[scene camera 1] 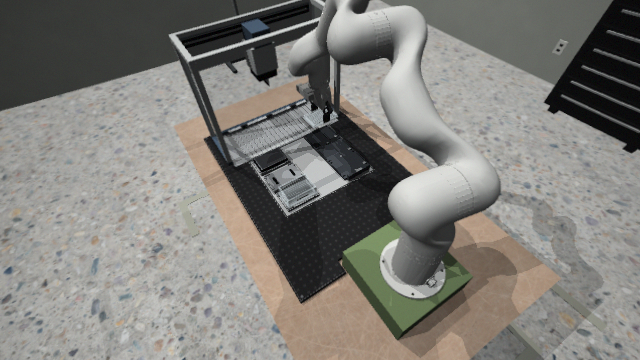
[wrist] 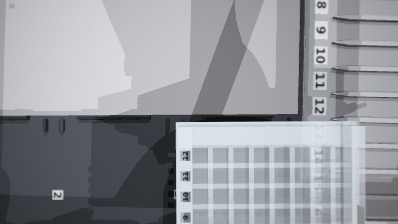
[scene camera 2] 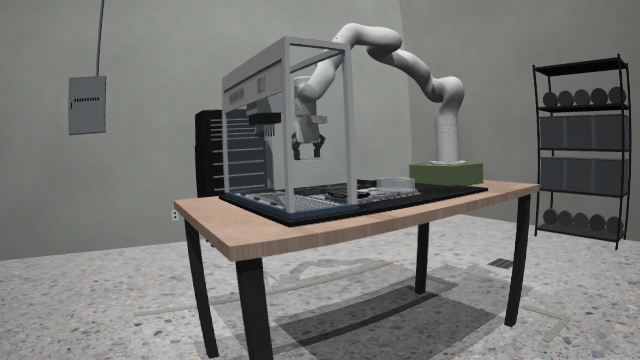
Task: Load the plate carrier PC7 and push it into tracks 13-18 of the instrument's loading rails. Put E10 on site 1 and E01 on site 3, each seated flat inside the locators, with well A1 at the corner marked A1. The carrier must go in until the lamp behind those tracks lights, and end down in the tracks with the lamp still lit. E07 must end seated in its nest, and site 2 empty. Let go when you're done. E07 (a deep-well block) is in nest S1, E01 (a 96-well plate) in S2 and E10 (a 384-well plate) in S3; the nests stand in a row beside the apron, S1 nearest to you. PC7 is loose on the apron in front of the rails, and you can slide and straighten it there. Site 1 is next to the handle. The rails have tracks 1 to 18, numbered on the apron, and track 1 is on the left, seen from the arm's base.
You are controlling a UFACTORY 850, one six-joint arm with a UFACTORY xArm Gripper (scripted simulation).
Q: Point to a 96-well plate E01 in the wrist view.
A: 212,158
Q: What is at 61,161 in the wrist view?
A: A dark plate carrier PC7.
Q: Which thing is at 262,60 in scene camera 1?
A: A pipetting head.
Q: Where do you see a deep-well block E07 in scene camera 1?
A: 301,188
